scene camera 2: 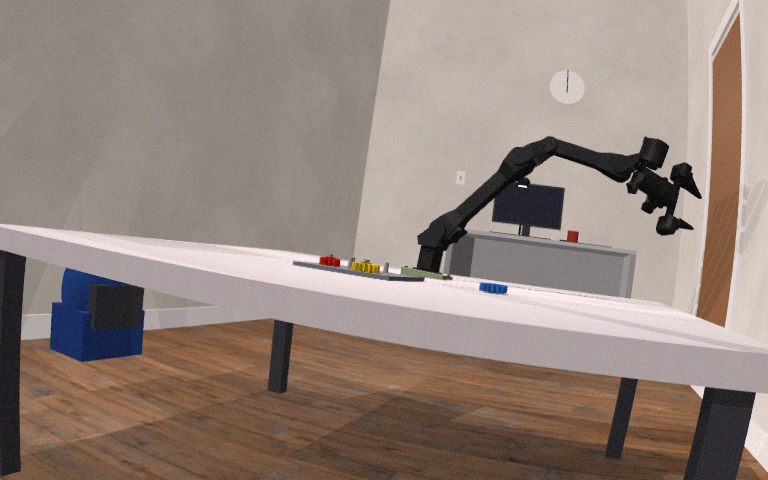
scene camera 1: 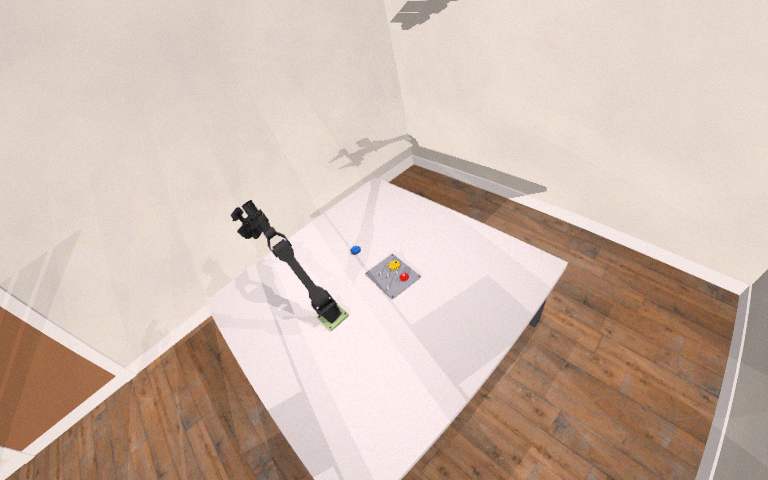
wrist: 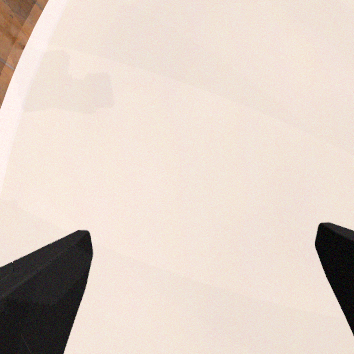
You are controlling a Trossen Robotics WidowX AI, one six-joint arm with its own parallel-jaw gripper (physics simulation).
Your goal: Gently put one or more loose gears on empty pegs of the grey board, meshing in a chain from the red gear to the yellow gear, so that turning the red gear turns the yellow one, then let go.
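Frame: origin at the arm's base, x right, y ahead, z up, level; millimetres.
Seen in the pictures: gripper, between the fingertips: [scene camera 2: 696, 213] [scene camera 1: 238, 225] [wrist: 207, 240]; arm's base, origin of its link: [scene camera 2: 427, 271] [scene camera 1: 332, 314].
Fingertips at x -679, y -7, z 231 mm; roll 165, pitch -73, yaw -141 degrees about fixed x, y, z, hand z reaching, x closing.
Offsets run from my fingertips to a thing's middle.
The grey board {dx +750, dy +327, dz -229 mm} [scene camera 1: 397, 289] [scene camera 2: 403, 277] lies on the table. The red gear {dx +810, dy +342, dz -228 mm} [scene camera 1: 403, 276] [scene camera 2: 329, 261] and the yellow gear {dx +726, dy +372, dz -228 mm} [scene camera 1: 394, 264] [scene camera 2: 365, 267] sit on it, apart from each other. Bare pegs stand on the board, one of them an upright peg {dx +706, dy +297, dz -226 mm} [scene camera 2: 386, 267] beside the yellow gear. A loose blue gear {dx +481, dy +346, dz -236 mm} [scene camera 1: 355, 250] [scene camera 2: 493, 288] lies flat on the table, off the board. My gripper [scene camera 1: 239, 223] [scene camera 2: 696, 212] [wrist: 207, 240] is open and empty, high up and well away from the gears and board. No gear or board shows in the wrist view.
The arm's green base plate [scene camera 1: 333, 321] [scene camera 2: 425, 273] is fixed on the white table [scene camera 1: 362, 396] [scene camera 2: 509, 333], near the board. A wall stands behind the table on the gripper's side. The table's edge shows at the upper left of the wrist view.
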